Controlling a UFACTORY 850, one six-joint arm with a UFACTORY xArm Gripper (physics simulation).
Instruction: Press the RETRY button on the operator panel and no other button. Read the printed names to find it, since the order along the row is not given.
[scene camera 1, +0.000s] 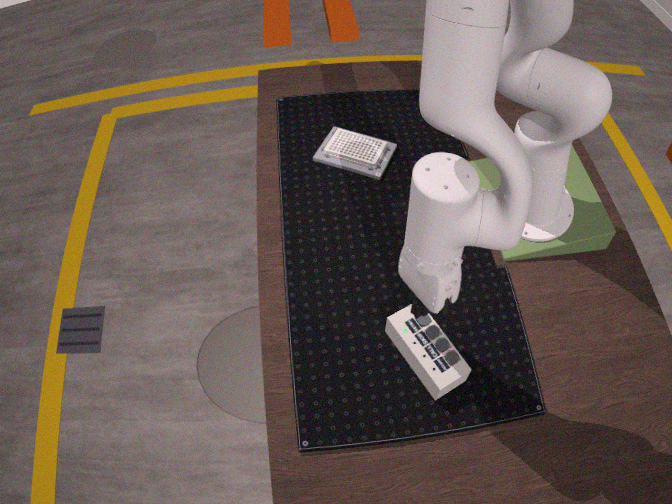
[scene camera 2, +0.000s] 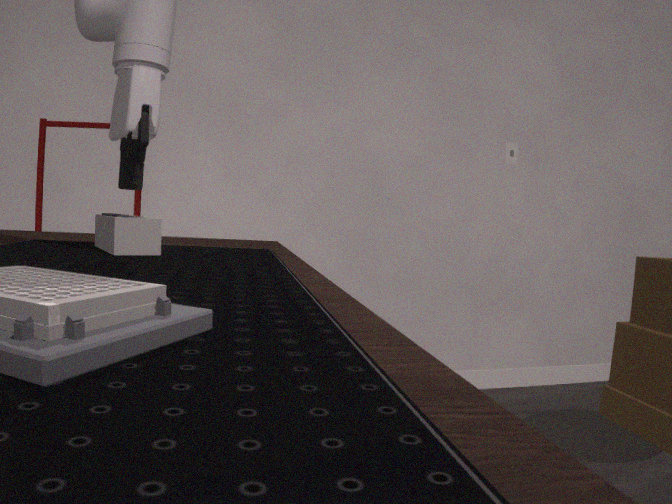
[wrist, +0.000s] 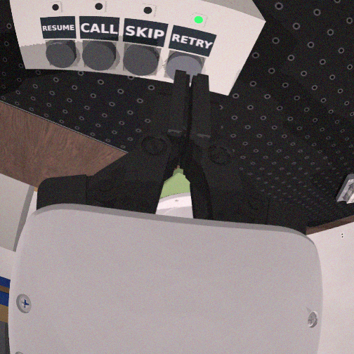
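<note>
The white operator panel (scene camera 1: 412, 353) (scene camera 2: 137, 236) (wrist: 223, 70) lies on the black perforated mat. In the wrist view its labels read RESUME, CALL, SKIP, RETRY from left to right. The RETRY button (wrist: 184, 65) is a grey disc below its label, at the right end of the row; the lamp (wrist: 198, 20) (scene camera 1: 405, 329) above that label is lit green. The other lamps are dark. The SKIP button (wrist: 141, 59), CALL button (wrist: 99, 55) and RESUME button (wrist: 61, 54) are dark grey. My gripper (wrist: 186, 92) (scene camera 2: 130, 188) is shut and empty, above the panel with a visible gap, its tips overlapping the RETRY button's lower edge in the wrist view.
A white well plate (scene camera 1: 355, 146) (scene camera 2: 108, 303) sits in a grey holder (scene camera 1: 337, 164) (scene camera 2: 130, 341) at the mat's far end from the panel. The arm's base stands on a green block (scene camera 1: 586, 238). A red frame (scene camera 2: 39, 173) and brown boxes (scene camera 2: 640, 352) stand beyond the table.
</note>
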